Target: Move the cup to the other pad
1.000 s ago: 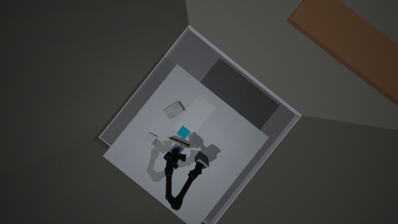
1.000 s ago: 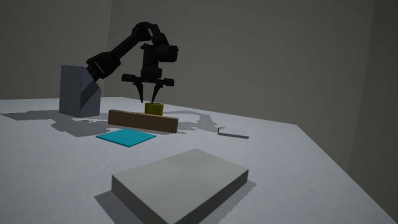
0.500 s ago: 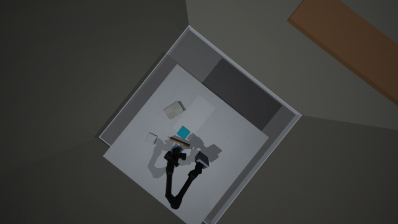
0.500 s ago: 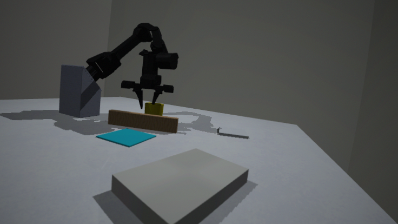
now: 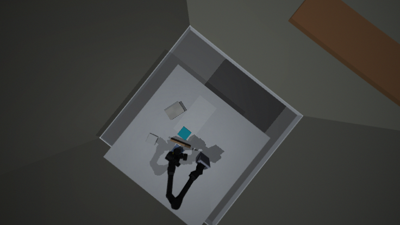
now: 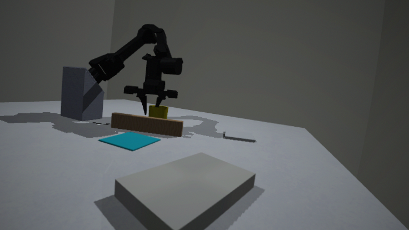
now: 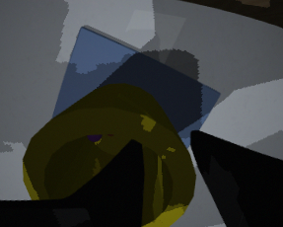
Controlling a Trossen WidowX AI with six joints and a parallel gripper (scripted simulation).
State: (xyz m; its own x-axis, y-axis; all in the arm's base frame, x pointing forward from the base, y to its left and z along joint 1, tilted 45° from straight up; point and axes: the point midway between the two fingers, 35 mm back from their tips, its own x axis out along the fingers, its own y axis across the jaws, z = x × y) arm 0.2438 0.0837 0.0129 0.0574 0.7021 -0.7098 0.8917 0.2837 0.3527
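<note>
The teal pad lies 190 mm to the right of my gripper tip, 70 mm ahead of it and 40 mm below it. Also, from my gripper tip: brown wooden bar: 90 mm to the right, 50 mm ahead, 20 mm below; yellow cup: 20 mm ahead, 10 mm to the left.
</note>
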